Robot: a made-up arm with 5 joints.
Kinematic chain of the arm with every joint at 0, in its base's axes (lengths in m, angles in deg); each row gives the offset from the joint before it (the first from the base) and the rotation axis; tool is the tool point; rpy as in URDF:
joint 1: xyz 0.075 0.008 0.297 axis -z
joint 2: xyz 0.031 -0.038 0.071 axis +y
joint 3: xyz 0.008 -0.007 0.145 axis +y
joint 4: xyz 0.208 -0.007 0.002 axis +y
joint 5: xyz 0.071 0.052 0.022 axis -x
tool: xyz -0.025 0.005 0.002 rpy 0 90 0
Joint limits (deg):
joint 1: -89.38..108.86
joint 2: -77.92..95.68
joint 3: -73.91..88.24
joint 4: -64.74..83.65
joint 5: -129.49..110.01
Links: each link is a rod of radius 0.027 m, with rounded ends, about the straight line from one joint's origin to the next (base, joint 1, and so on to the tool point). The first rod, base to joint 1, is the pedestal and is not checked.
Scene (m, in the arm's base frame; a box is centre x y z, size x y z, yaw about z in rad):
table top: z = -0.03
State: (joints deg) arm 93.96 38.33 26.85 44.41 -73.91
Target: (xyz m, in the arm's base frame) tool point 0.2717 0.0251 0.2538
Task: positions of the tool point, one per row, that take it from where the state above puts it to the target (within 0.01 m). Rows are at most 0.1 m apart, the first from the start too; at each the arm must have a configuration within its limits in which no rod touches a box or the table.
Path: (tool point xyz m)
1: 0.1139 -0.2113 0.2391
2: 0.1647 -0.1915 0.2418
3: 0.2082 -0.1603 0.2444
4: 0.2420 -0.1201 0.2469
5: 0.2643 -0.0737 0.2493
6: 0.2743 -0.0242 0.2516
7: 0.2717 0.0251 0.2538

